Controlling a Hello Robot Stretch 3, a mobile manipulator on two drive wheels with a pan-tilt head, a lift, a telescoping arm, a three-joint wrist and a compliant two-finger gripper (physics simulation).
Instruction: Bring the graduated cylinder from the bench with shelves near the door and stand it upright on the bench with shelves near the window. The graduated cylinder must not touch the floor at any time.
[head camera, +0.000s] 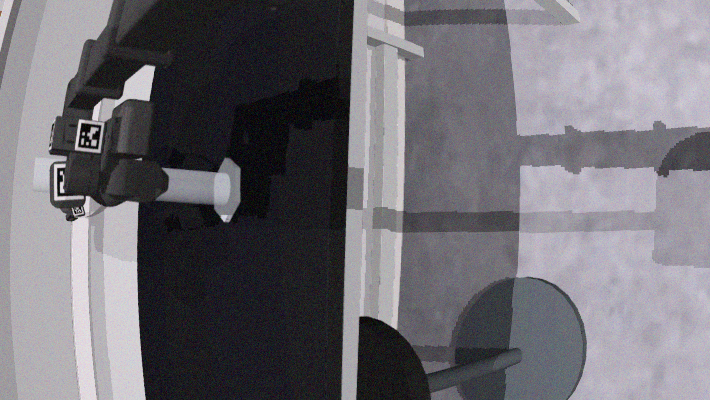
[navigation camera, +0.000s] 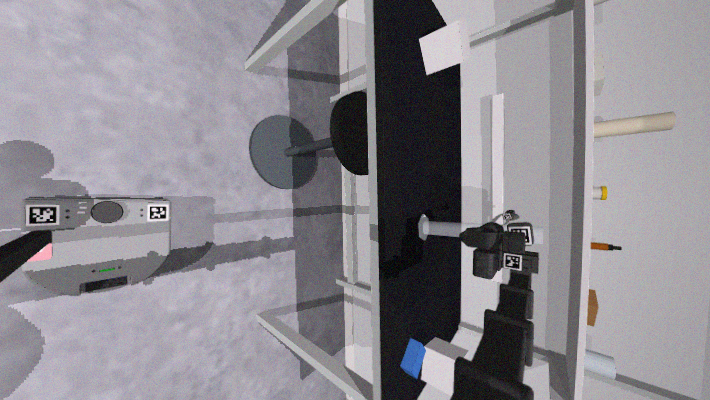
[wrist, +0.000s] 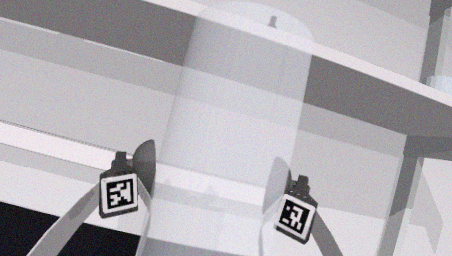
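Where they show: gripper, fingertip midpoint: (wrist: 212, 168); robot's base, origin of the base link: (navigation camera: 107, 210).
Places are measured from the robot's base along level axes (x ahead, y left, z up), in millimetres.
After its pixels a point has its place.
The graduated cylinder (head camera: 192, 186) @[x -28, y -713, z 1000 mm] (navigation camera: 442, 228) @[x -26, y -713, z 1004 mm] (wrist: 240, 100) @[x -22, y -727, z 1222 mm] is clear and pale, with a wide faceted base. It looks roughly upright over the black top of a bench with shelves (head camera: 240, 310) @[x 141, y -708, z 914 mm] (navigation camera: 420, 125) @[x 328, y -734, z 914 mm]. I cannot tell whether its base touches that top. My gripper (head camera: 75, 200) (navigation camera: 514, 224) @[x -26, y -841, z 1186 mm] (wrist: 212, 168) @[x -26, y -841, z 1186 mm] is shut on the cylinder's upper body, with one finger pad on each side in the wrist view. The gripper body hides part of the cylinder in the head and navigation views. I cannot tell which of the two benches this is.
A shelf (navigation camera: 580, 150) @[x 244, y -1053, z 1352 mm] runs above the bench, holding a beige cylinder (navigation camera: 637, 124) @[x 306, y -1040, z 1477 mm], a yellow-capped vial (navigation camera: 603, 193) @[x 100, y -1141, z 1422 mm] and other items. White boxes (navigation camera: 441, 49) @[x 581, y -747, z 981 mm] (navigation camera: 441, 364) @[x -528, y -802, z 984 mm] and a blue block (navigation camera: 413, 358) @[x -440, y -650, z 945 mm] are on the bench. A stool (head camera: 545, 340) @[x 291, y -664, z 30 mm] (navigation camera: 275, 150) @[x 348, y -674, z 30 mm] stands at its front.
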